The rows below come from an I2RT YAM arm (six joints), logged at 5 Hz.
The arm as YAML. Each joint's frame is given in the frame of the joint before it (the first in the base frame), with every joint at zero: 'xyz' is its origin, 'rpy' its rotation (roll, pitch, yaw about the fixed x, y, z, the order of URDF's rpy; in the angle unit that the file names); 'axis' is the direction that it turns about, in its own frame. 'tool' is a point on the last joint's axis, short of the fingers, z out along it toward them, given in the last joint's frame.
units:
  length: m
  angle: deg
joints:
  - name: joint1
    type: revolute
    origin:
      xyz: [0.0, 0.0, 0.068]
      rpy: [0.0, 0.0, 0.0]
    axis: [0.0, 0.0, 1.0]
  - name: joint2
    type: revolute
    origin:
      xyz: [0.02, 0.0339, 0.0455]
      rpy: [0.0, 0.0, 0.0]
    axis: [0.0, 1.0, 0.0]
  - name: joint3
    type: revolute
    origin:
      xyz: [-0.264, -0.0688, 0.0]
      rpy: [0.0, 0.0, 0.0]
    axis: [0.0, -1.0, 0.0]
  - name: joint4
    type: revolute
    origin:
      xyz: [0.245, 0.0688, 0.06]
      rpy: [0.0, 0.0, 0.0]
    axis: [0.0, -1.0, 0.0]
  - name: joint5
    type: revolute
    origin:
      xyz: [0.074, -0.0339, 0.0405]
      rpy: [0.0, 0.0, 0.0]
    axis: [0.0, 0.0, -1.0]
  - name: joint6
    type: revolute
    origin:
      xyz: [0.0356, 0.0, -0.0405]
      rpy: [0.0, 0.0, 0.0]
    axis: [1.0, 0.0, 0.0]
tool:
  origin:
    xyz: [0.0, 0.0, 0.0]
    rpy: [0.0, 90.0, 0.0]
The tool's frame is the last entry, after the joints.
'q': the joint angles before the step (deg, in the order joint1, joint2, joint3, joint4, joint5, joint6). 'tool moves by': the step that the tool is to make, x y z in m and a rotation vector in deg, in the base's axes. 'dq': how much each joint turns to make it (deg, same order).
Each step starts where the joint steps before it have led.
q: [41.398, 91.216, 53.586, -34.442, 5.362, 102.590]
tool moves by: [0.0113, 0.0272, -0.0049, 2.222, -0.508, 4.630]
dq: [2.112, 5.417, 4.330, 3.110, -2.044, -1.967]
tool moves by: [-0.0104, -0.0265, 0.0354, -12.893, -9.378, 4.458]
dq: [-0.795, -8.115, -0.197, -8.087, 13.134, -10.445]
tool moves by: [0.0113, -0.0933, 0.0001, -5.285, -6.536, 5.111]
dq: [-18.103, -12.356, -12.192, 9.200, -2.289, -25.354]
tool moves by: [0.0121, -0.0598, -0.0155, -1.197, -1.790, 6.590]
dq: [-15.447, -1.396, -5.619, 8.797, -10.166, -19.901]
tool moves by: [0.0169, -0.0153, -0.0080, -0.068, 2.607, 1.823]
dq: [-4.381, 5.176, 2.552, 0.222, -3.547, -5.100]
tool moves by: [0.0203, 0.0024, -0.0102, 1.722, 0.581, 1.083]
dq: [-0.128, 5.995, 2.683, 2.873, -2.136, -0.125]
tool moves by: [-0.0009, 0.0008, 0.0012, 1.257, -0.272, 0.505]
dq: [0.012, -0.417, -0.178, 0.143, -1.309, 0.213]
